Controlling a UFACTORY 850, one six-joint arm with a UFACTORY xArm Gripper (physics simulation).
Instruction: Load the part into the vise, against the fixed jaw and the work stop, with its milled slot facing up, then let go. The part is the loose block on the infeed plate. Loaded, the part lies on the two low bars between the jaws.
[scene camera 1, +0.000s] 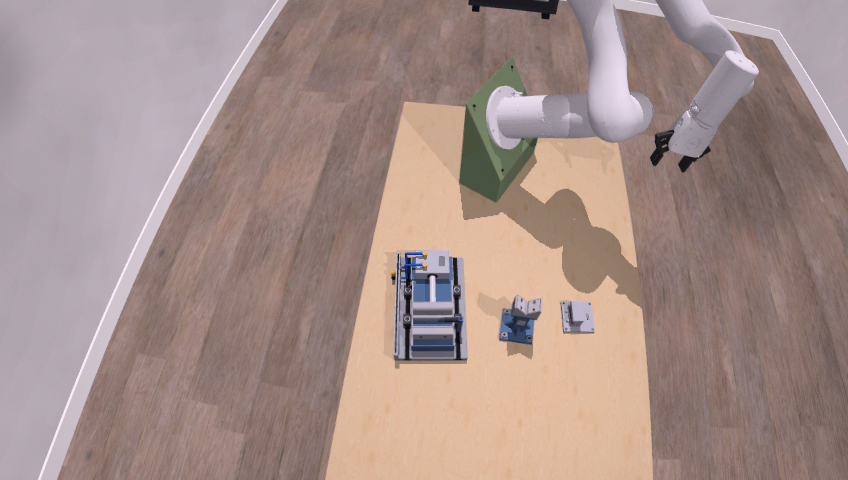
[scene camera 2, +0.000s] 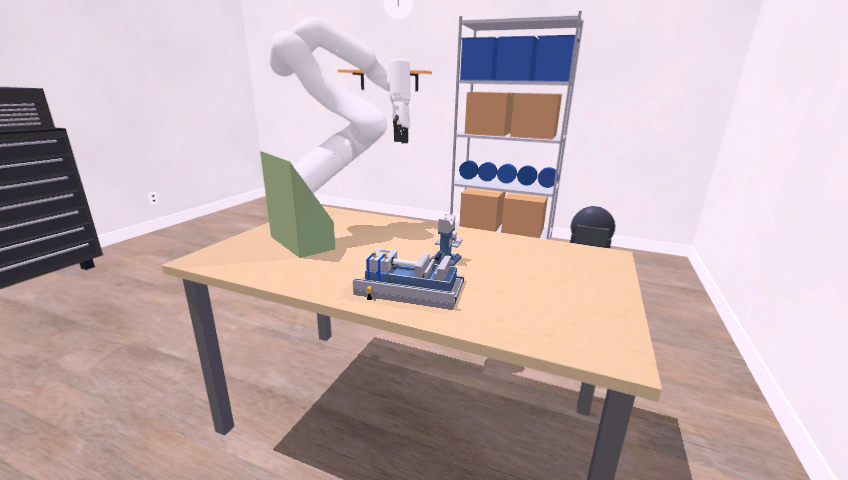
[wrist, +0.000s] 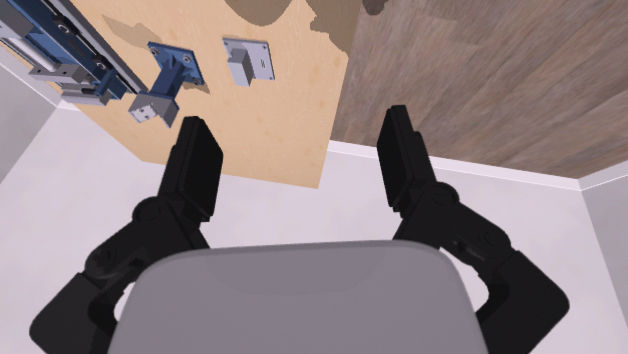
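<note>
The part, a small light-grey block (scene camera 1: 579, 312) (wrist: 241, 69), sits on the grey infeed plate (scene camera 1: 587, 328) (wrist: 257, 49); which way its slot faces is too small to tell. In scene camera 2 the stand largely hides it. The blue-and-grey vise (scene camera 1: 432, 292) (scene camera 2: 410, 276) has its moving jaw (scene camera 1: 432, 308) (scene camera 2: 422, 265) apart from the fixed jaw (scene camera 1: 432, 333) (scene camera 2: 443, 268). The dark work stop (scene camera 1: 455, 320) (wrist: 109, 85) is at the jaw gap's side nearer the stand. My gripper (scene camera 1: 670, 163) (scene camera 2: 401, 140) (wrist: 297, 130) is open and empty, high up and away from the part, beyond the table's edge.
A blue stand (scene camera 1: 517, 328) (scene camera 2: 445, 245) (wrist: 170, 80) with a grey V-shaped top (scene camera 1: 527, 306) (wrist: 155, 107) rises between the vise and the infeed plate. The green arm mount (scene camera 1: 496, 154) (scene camera 2: 297, 208) stands at the table's other end. A shelf rack (scene camera 2: 505, 82) stands behind the table.
</note>
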